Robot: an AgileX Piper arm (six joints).
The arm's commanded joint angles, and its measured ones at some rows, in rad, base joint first. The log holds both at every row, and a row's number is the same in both.
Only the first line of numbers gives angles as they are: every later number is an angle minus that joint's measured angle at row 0.
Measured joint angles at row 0: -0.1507 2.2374 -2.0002 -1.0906 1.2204 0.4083
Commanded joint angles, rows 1 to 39: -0.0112 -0.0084 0.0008 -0.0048 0.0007 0.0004; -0.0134 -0.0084 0.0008 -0.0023 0.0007 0.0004; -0.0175 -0.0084 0.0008 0.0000 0.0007 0.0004; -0.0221 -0.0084 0.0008 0.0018 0.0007 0.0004; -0.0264 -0.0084 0.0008 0.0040 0.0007 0.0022; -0.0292 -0.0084 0.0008 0.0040 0.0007 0.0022; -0.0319 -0.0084 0.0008 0.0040 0.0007 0.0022; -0.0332 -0.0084 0.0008 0.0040 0.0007 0.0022; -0.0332 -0.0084 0.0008 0.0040 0.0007 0.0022; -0.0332 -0.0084 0.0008 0.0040 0.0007 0.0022; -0.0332 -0.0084 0.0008 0.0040 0.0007 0.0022; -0.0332 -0.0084 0.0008 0.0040 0.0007 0.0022; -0.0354 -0.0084 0.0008 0.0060 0.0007 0.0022; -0.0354 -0.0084 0.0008 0.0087 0.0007 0.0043; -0.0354 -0.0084 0.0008 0.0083 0.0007 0.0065; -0.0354 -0.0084 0.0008 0.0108 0.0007 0.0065; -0.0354 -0.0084 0.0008 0.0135 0.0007 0.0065; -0.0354 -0.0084 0.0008 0.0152 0.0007 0.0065; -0.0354 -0.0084 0.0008 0.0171 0.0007 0.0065; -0.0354 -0.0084 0.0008 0.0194 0.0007 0.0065; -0.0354 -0.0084 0.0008 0.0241 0.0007 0.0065; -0.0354 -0.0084 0.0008 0.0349 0.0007 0.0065; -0.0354 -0.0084 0.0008 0.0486 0.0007 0.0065; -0.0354 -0.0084 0.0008 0.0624 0.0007 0.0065; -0.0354 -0.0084 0.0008 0.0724 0.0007 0.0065; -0.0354 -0.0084 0.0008 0.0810 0.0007 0.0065; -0.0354 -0.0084 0.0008 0.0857 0.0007 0.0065; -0.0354 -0.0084 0.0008 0.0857 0.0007 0.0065; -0.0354 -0.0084 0.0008 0.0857 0.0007 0.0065; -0.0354 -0.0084 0.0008 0.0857 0.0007 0.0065; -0.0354 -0.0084 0.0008 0.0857 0.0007 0.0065; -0.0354 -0.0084 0.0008 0.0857 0.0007 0.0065; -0.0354 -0.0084 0.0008 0.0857 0.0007 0.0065; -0.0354 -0.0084 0.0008 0.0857 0.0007 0.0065; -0.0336 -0.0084 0.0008 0.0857 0.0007 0.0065; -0.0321 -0.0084 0.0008 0.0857 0.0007 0.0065; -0.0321 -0.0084 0.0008 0.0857 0.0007 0.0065; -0.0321 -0.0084 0.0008 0.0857 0.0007 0.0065; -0.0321 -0.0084 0.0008 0.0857 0.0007 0.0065
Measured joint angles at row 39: -0.0292 0.0000 0.0000 0.0791 -0.0059 0.0022
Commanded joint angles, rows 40 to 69: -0.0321 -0.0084 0.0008 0.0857 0.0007 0.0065; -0.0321 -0.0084 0.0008 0.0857 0.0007 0.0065; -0.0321 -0.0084 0.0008 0.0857 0.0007 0.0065; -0.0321 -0.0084 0.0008 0.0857 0.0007 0.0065; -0.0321 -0.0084 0.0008 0.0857 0.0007 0.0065; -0.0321 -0.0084 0.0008 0.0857 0.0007 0.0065; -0.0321 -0.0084 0.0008 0.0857 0.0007 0.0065; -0.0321 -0.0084 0.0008 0.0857 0.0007 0.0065; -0.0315 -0.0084 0.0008 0.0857 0.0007 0.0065; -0.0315 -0.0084 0.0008 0.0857 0.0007 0.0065; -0.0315 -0.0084 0.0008 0.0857 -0.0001 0.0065; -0.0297 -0.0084 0.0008 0.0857 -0.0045 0.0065; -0.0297 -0.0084 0.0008 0.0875 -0.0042 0.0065; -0.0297 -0.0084 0.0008 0.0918 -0.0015 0.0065; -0.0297 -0.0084 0.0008 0.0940 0.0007 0.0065; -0.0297 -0.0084 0.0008 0.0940 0.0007 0.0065; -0.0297 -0.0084 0.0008 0.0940 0.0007 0.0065; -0.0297 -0.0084 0.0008 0.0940 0.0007 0.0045; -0.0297 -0.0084 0.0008 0.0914 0.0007 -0.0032; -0.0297 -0.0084 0.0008 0.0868 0.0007 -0.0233; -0.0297 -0.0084 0.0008 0.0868 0.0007 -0.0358; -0.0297 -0.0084 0.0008 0.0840 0.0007 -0.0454; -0.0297 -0.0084 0.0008 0.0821 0.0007 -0.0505; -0.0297 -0.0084 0.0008 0.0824 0.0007 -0.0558; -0.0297 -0.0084 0.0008 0.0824 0.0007 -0.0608; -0.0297 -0.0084 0.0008 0.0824 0.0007 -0.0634; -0.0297 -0.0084 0.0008 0.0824 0.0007 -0.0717; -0.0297 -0.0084 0.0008 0.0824 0.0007 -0.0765; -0.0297 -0.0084 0.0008 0.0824 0.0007 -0.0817; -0.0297 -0.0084 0.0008 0.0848 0.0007 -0.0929
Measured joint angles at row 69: -0.0292 0.0000 0.0000 0.0892 -0.0025 -0.0611
